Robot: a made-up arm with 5 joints.
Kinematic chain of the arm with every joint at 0, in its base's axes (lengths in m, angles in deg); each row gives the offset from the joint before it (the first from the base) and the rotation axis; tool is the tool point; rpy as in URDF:
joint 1: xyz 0 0 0.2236 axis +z
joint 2: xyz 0 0 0 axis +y
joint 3: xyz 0.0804 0 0.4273 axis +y
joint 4: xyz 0.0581 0 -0.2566 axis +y
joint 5: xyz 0.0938 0 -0.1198 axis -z
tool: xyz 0 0 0 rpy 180 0 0
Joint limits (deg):
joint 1: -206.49..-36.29
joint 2: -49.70..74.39
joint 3: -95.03..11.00
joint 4: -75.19..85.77
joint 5: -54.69..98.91
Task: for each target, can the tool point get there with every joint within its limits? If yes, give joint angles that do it. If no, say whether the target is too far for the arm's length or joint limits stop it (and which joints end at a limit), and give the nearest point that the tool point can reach.
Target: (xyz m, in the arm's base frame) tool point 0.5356 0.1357 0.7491
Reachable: no: joint limits stop it (at a limit: joint 2, joint 3, joint 4) | nearest point 0.3121 0.0791 0.8360 | short by 0.246 m
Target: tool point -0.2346 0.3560 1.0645
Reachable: no: too far | nearest point -0.1537 0.2332 0.9134 | short by 0.211 m
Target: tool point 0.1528 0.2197 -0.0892
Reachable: no: joint limits stop it (at a limit: joint 1, joint 2) | nearest point 0.0873 -0.0641 0.0025 | short by 0.305 m
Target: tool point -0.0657 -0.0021 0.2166
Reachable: yes | joints -178.17 50.00 0.65 72.72 33.53
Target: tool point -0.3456 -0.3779 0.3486
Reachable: yes | joints -132.44 21.27 -38.33 -28.92 -39.81
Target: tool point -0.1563 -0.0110 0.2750
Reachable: yes | joints -175.96 -10.28 -3.21 37.28 50.51
